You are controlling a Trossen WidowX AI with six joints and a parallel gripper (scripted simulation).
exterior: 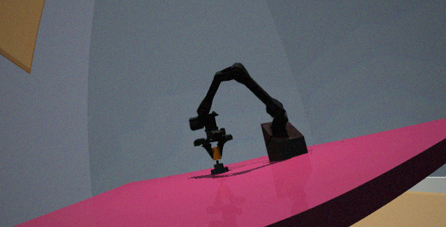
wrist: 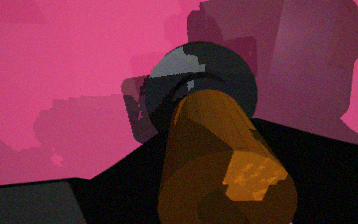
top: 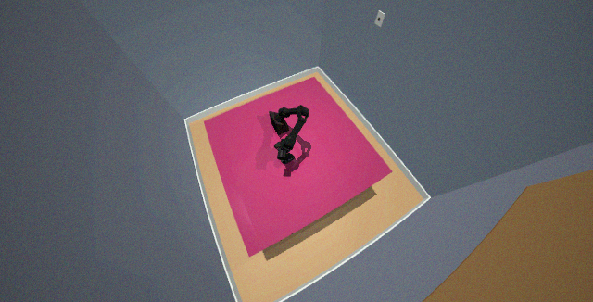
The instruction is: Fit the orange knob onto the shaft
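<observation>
Now: the orange knob 2 cm above my gripper tip. Round my gripper tip: dark shaft 4 cm below.
</observation>
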